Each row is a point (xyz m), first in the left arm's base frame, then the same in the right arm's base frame.
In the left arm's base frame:
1: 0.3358 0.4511 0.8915
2: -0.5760 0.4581 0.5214
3: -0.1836 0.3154 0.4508
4: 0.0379 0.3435 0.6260
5: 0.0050 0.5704 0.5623
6: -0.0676 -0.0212 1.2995
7: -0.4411 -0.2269 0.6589
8: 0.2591 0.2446 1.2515
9: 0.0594 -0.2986 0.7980
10: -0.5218 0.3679 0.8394
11: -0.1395 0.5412 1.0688
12: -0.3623 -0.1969 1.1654
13: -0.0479 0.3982 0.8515
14: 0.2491 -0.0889 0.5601
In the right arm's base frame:
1: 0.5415 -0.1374 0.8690
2: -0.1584 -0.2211 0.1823
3: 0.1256 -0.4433 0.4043
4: 0.2917 -0.3420 0.6110
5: 0.3836 -0.2286 0.4231
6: -0.1124 -0.0855 1.2182
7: -0.3940 -0.6095 0.7300
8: 0.3027 -0.0042 1.1904
9: -0.0282 -0.6549 1.1030
10: -0.2215 -0.0650 0.4719
11: 0.1392 0.1416 0.7085
12: -0.4192 -0.2426 1.0884
13: 0.1963 -0.1275 0.6891
14: 0.2832 -0.7206 0.9152

